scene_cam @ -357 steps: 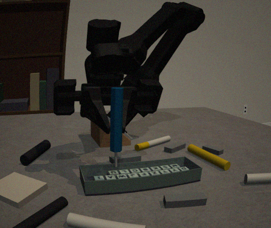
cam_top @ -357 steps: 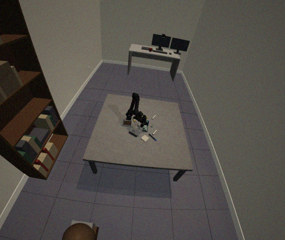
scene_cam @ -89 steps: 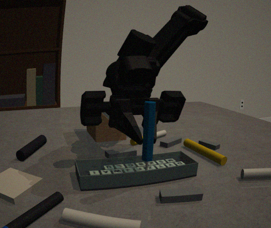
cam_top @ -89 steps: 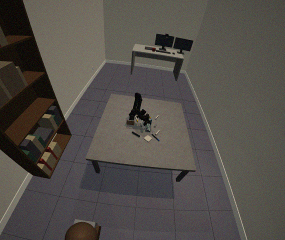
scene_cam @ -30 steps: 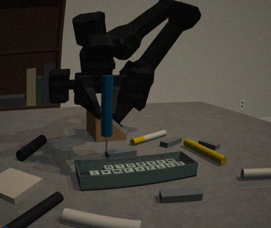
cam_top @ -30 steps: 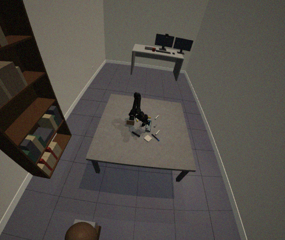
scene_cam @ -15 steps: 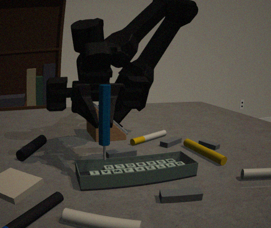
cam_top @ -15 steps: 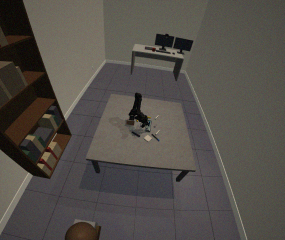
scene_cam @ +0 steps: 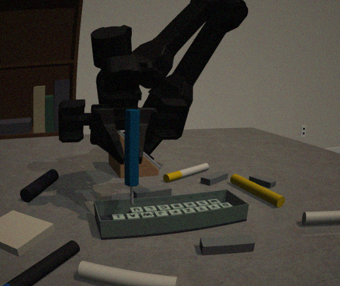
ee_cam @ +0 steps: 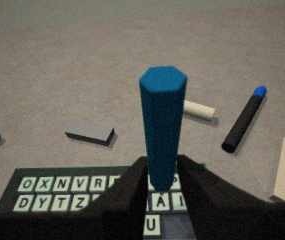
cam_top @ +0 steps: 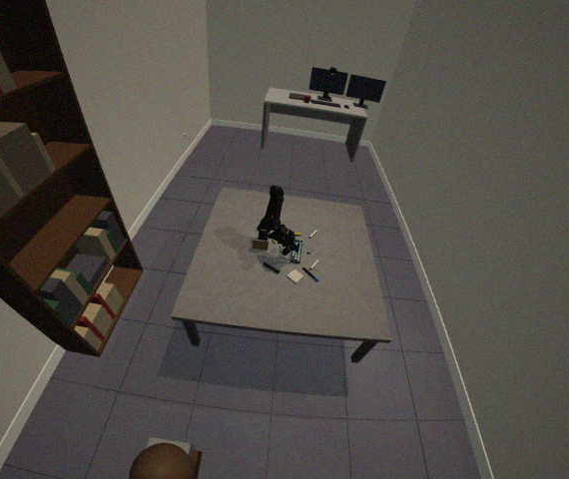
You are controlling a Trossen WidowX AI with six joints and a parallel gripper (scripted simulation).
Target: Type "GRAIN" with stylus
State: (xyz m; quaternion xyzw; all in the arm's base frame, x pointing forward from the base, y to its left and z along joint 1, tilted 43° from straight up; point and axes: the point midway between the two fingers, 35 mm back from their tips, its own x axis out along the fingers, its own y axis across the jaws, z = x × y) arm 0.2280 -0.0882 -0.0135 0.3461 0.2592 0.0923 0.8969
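The keyboard tray lies 5 cm to the left of my gripper tip and 7 cm below it. Also, from my gripper tip: cream pad 1 cm ahead, 17 cm to the right, 8 cm below; then blue stylus 2 cm below; then thin grey tip 5 cm below.
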